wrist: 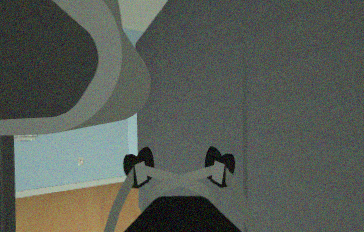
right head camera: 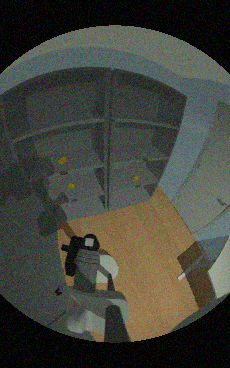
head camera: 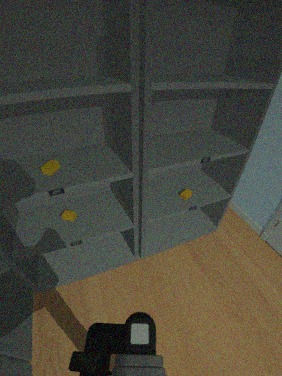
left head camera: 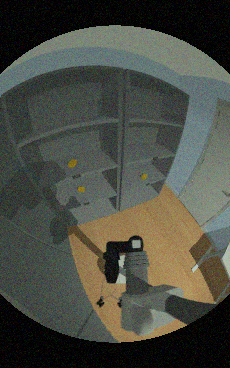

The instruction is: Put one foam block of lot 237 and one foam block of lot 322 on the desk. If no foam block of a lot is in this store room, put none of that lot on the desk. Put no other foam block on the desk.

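Frame: origin at the robot's base, x ahead, y left, z up, level; millimetres.
Where they show: gripper, fingertip midpoint: (wrist: pixel 179 159) (left head camera: pixel 110 307); robot's base, link origin: (right head camera: pixel 102 267) (left head camera: pixel 119 268).
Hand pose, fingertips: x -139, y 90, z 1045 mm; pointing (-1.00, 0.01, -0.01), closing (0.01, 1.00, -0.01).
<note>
Each offset is from my fingertips to the centre of the thing. "*": to the spot under its first point.
Three yellow foam blocks stand in the grey shelving: one block @(449 mm left, 1092 mm ahead, 59 mm down) (head camera: pixel 50 167) (left head camera: pixel 72 163) (right head camera: pixel 62 160) on the left unit's upper visible shelf, one block @(463 mm left, 1131 mm ahead, 516 mm down) (head camera: pixel 69 215) (left head camera: pixel 81 189) (right head camera: pixel 71 186) on the shelf below it, and one block @(476 mm right, 1410 mm ahead, 516 mm down) (head camera: pixel 186 194) (left head camera: pixel 144 176) (right head camera: pixel 135 178) on a lower shelf of the right unit. Their lot numbers cannot be read. My gripper (wrist: pixel 179 159) (left head camera: pixel 110 302) is open, its fingertips apart with no block between them, well away from the shelving. Part of the desk (right head camera: pixel 222 280) shows at the right edge.
Small dark labels, such as one label @(* 354 mm left, 916 mm ahead, 100 mm down) (head camera: pixel 56 192), sit on the shelf edges, unreadable. A large grey surface (wrist: pixel 300 100) stands close beyond my fingers, at the left in the head views. A door (left head camera: pixel 205 150) is at the right. A white desk foot (left head camera: pixel 195 268) (right head camera: pixel 181 276) stands on the floor.
</note>
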